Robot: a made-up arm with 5 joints. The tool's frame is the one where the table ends. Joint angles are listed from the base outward.
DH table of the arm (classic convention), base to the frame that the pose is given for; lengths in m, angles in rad. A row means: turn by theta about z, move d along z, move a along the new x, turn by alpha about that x. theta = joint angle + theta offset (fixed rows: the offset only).
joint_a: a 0; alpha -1.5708; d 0.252; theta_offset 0
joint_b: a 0.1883; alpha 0; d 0; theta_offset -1.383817
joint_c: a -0.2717; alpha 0; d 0; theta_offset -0.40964
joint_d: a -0.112; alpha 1.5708; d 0; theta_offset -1.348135
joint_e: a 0; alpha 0; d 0.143; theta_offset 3.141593
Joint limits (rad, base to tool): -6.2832..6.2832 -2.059..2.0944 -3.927..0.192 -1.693..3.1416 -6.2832..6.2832
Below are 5 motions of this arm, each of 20 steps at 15 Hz.
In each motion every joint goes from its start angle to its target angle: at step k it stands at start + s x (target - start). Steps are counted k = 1, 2, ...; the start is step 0. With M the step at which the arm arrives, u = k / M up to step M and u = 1 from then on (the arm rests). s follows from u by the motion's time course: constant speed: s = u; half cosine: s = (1 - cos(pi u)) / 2; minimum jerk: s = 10 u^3 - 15 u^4 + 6 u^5.
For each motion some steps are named. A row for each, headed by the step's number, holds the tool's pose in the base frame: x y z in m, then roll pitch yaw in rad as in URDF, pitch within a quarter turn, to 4 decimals.
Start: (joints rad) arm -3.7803 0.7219 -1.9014 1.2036 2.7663
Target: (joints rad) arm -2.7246 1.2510 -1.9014 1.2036 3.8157
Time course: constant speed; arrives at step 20
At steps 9, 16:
9: -0.4857 0.0802 0.0548 -3.1156 -0.2609 -0.2640
16: -0.4381 -0.0915 -0.0325 -2.9300 -0.3972 -0.3011

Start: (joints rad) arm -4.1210 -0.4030 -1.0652 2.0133 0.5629
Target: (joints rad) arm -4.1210 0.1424 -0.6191 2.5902 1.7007
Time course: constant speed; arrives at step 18
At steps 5, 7, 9, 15, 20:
5: -0.1114 0.1659 0.2252 2.2865 0.5587 1.0233
7: -0.0980 0.1460 0.2088 2.0526 0.5122 0.8423
9: -0.0844 0.1256 0.1974 1.8365 0.4254 0.7032
15: -0.0461 0.0687 0.1908 1.2890 0.0574 0.5748
20: -0.0309 0.0461 0.2002 1.0243 -0.1112 0.6588

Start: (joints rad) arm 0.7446 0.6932 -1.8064 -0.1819 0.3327
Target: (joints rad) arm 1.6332 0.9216 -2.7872 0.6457 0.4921
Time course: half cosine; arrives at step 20
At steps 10, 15, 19, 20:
10: 0.2226 0.5544 0.4554 -2.2506 -1.0584 0.2318
15: 0.0397 0.5859 0.5071 -2.2349 -0.9993 0.5145
19: -0.0329 0.5770 0.5256 -2.2301 -0.9759 0.6276
20: -0.0360 0.5763 0.5264 -2.2299 -0.9749 0.6326

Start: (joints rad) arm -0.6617 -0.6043 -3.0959 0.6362 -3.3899
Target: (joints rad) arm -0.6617 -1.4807 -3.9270 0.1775 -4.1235
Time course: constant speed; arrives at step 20
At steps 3, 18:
3: -0.3754 0.2924 0.6620 0.0883 -0.2313 -1.0303
18: -0.3776 0.2941 -0.0149 1.9460 -0.6276 -2.4598

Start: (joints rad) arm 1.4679 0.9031 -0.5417 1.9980 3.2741
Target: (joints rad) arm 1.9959 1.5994 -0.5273 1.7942 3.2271
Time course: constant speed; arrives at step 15
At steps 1, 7, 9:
1: -0.0040 -0.0587 0.0928 -0.1192 -0.7407 1.6788
7: 0.0153 -0.1060 0.1031 -0.0669 -0.5419 1.8435
9: 0.0261 -0.1200 0.1098 -0.0539 -0.4752 1.9021

